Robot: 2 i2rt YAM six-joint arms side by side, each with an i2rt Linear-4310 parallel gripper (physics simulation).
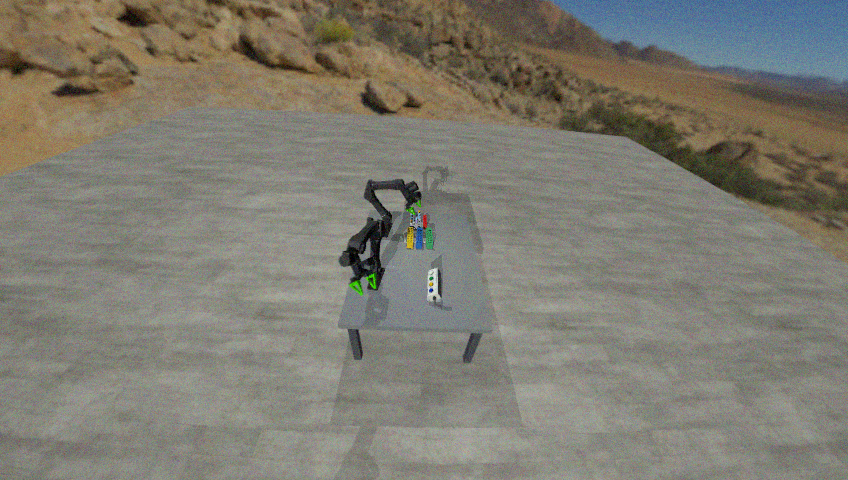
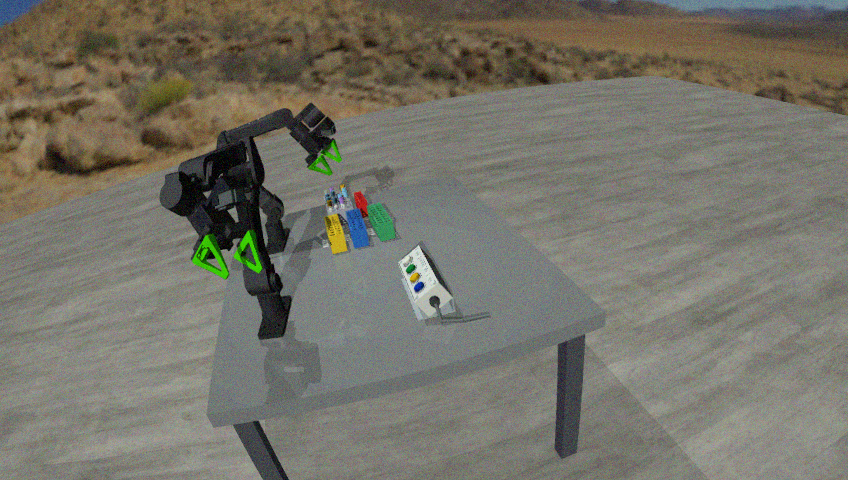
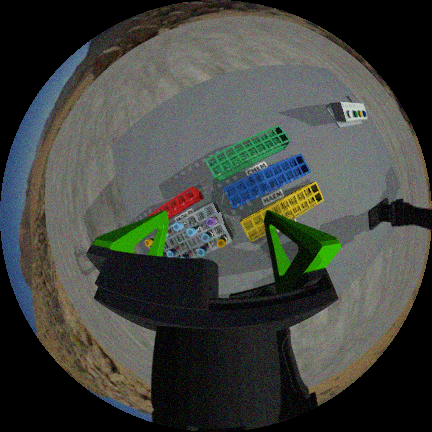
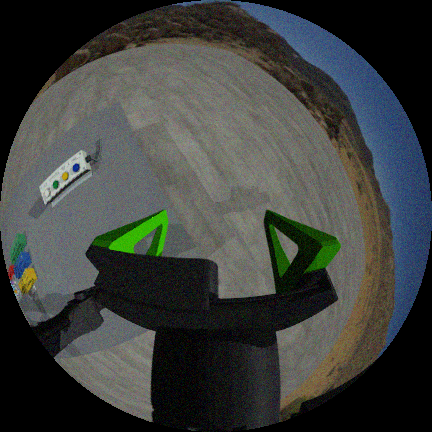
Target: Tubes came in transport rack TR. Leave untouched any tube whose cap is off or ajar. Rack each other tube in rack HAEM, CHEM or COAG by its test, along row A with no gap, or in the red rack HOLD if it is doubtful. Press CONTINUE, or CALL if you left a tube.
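Frame: origin at the left arm's base, x ahead, y left, z up, level; centimetres.
Seen in the pictures: left gripper, fingertip midpoint: point(image 1: 417, 211) point(image 2: 336, 167) point(image 3: 215, 215); right gripper, fingertip midpoint: point(image 1: 368, 291) point(image 2: 244, 273) point(image 4: 215, 214); left arm's base, link origin: point(image 2: 277, 242); right arm's base, link origin: point(image 1: 376, 278) point(image 2: 275, 318) point(image 3: 379, 212).
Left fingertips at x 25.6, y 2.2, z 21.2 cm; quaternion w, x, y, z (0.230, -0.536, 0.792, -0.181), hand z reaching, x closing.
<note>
Offsets run from my left fingertips to a thing's top centre.
Transport rack TR @[dx -3.0, dy +11.9, dz -15.4 cm] point(image 3: 200, 215) holds several capped tubes: a purple cap @[dx -0.7, dy +3.6, dz -11.8 cm] point(image 3: 211, 221), light blue caps @[dx -1.3, dy +7.8, dz -11.7 cm] point(image 3: 191, 232) and orange caps @[dx -4.9, dy +2.9, dz -11.8 cm] point(image 3: 221, 243). Cap seating and tube labels are too small to read. The green CHEM rack @[dx +11.5, dy -8.8, dz -15.4 cm] point(image 3: 254, 158) point(image 2: 385, 228), blue HAEM rack @[dx +3.8, dy -10.4, dz -15.4 cm] point(image 3: 272, 187) point(image 2: 360, 237) and yellow COAG rack @[dx -3.5, dy -11.5, dz -15.4 cm] point(image 3: 257, 235) point(image 2: 338, 242) show no tubes. The red HOLD rack @[dx +5.3, dy +12.2, dz -15.4 cm] point(image 3: 182, 200) point(image 2: 360, 202) stands beside TR. My left gripper point(image 1: 415, 206) point(image 2: 335, 167) point(image 3: 215, 215) is open and empty, high above TR. My right gripper point(image 1: 366, 290) point(image 2: 243, 274) point(image 4: 215, 214) is open and empty, far from the racks.
A white button box @[dx +20.6, dy -57.3, dz -12.8 cm] point(image 2: 437, 291) point(image 3: 352, 107) point(image 4: 69, 167) with white, green, yellow and blue buttons stands apart from the racks, a cable at one end. Its button words are unreadable. The right arm's base stands near the table edge point(image 2: 410, 389).
</note>
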